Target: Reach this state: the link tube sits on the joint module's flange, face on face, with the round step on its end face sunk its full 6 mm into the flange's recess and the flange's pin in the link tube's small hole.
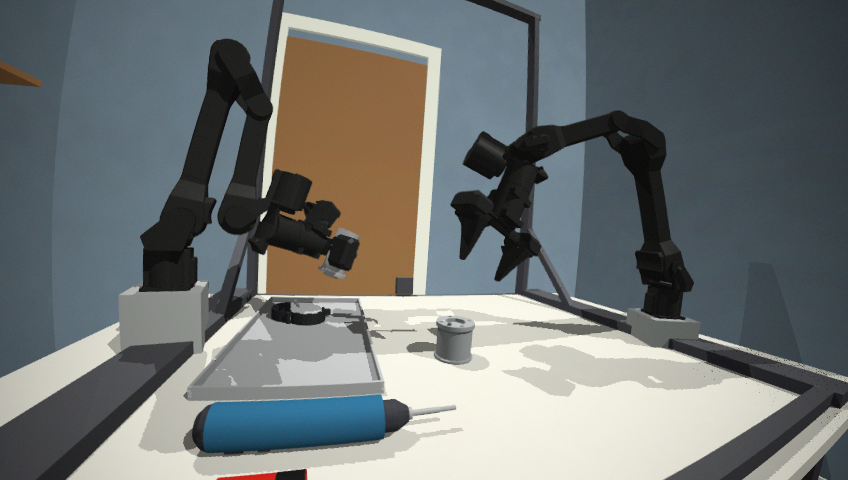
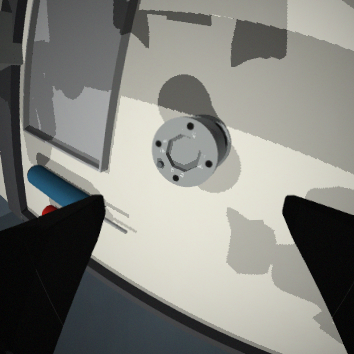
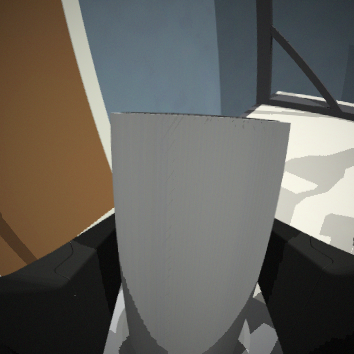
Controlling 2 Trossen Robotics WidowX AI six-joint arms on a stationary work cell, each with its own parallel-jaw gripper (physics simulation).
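Places are measured from the left arm's base along level axes (x back, y right, z up), in metres.
Pixels of known places: left gripper, fingertip midpoint: (image 1: 480, 270) (image 2: 196, 204); right gripper, fingertip midpoint: (image 3: 186, 216); left arm's base, link origin: (image 1: 662, 314); right arm's base, link origin: (image 1: 169, 286).
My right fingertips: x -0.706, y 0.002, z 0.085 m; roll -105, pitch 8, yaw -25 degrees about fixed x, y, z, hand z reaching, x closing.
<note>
Ahead of a thing's pixels: the offset from my right fingertips to its top centre. "spot": to the spot under its first point.
The grey joint module {dx +0.250, dy -0.158, dz -0.077 m} (image 1: 454, 346) (image 2: 222, 136) stands upright on the table, flange up. Its flange (image 1: 450, 326) (image 2: 172, 129) shows an angular central recess, several dark holes and a small grey round feature near the rim, perhaps the pin. My left gripper (image 1: 480, 268) (image 2: 196, 204) is open and empty, above the module and apart from it. My right gripper (image 1: 343, 252) (image 3: 186, 216) is shut on the light grey link tube {dx -0.010, dy -0.021, dz +0.057 m} (image 1: 332, 268) (image 3: 200, 170) and holds it tilted in the air, beyond the tray's right part and away from the module. The tube's end face, step and small hole are hidden.
A grey tray {dx -0.016, dy -0.142, dz -0.125 m} (image 1: 285, 392) (image 2: 112, 115) lies left of the module, with a black ring-shaped clamp {dx -0.069, dy -0.074, dz -0.115 m} (image 1: 300, 318) in it. A blue screwdriver {spot: dx +0.121, dy -0.409, dz -0.108 m} (image 1: 297, 423) (image 2: 57, 186) lies before the tray. A red object {dx +0.148, dy -0.463, dz -0.107 m} (image 1: 246, 477) (image 2: 49, 210) is partly visible. Dark frame posts (image 1: 531, 77) rise behind.
</note>
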